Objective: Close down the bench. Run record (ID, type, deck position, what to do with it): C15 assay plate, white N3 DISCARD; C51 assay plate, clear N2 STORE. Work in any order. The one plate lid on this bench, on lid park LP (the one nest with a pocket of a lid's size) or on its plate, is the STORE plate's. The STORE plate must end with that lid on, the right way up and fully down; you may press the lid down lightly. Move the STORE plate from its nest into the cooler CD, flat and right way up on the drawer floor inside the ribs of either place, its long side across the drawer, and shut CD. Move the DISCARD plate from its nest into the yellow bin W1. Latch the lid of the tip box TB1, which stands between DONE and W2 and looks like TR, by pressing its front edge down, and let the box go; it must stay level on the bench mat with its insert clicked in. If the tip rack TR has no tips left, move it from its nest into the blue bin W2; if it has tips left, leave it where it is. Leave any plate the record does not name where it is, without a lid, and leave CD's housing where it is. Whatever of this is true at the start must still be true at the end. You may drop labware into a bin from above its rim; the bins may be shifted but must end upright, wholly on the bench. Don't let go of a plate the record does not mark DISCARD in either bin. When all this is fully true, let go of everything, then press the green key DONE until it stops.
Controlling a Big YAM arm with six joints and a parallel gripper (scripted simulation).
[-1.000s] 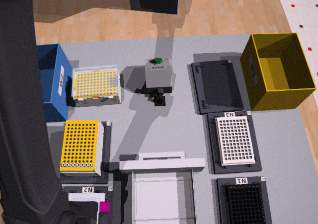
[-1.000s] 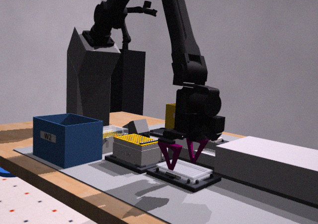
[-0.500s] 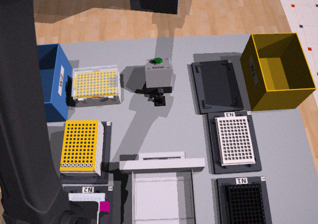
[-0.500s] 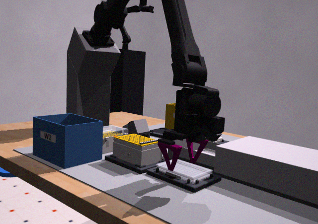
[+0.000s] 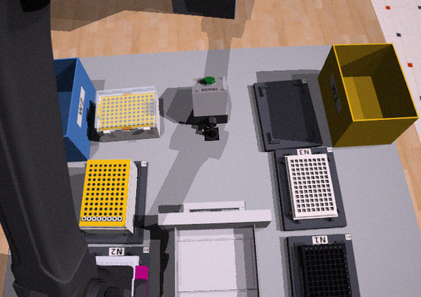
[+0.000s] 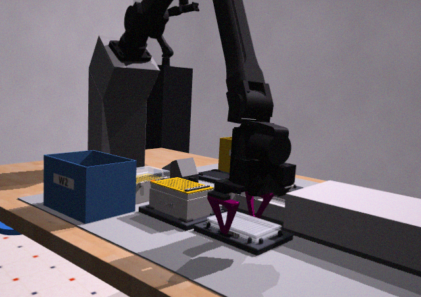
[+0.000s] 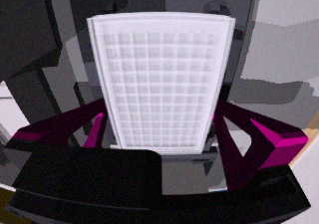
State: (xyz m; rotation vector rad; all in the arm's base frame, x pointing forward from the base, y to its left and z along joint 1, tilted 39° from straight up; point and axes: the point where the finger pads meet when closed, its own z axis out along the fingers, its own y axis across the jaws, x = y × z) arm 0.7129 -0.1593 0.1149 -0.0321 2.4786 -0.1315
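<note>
Right now my hand is 10 mm short of the clear plate. From my hand the other things lie so: tip rack TR: 170 mm behind, 20 mm to the right, 40 mm above; then plate lid: 10 mm ahead; then nest N2: 10 mm ahead, 10 mm below.
</note>
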